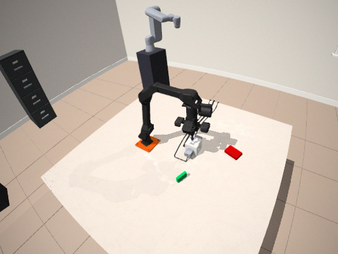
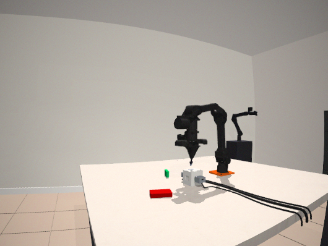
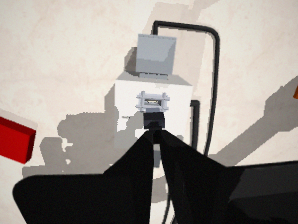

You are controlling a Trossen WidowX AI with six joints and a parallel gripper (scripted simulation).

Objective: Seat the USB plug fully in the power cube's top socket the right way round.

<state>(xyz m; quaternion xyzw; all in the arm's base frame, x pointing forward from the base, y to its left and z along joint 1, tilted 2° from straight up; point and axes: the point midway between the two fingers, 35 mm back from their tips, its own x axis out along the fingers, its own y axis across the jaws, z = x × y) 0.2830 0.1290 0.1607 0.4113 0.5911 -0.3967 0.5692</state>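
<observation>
The black USB plug lies 2 cm below my gripper tip. Also, from my gripper tip: red block: 20 cm ahead, 14 cm to the left, 13 cm below; then green block: 19 cm to the right, 12 cm below, 8 cm ahead.
</observation>
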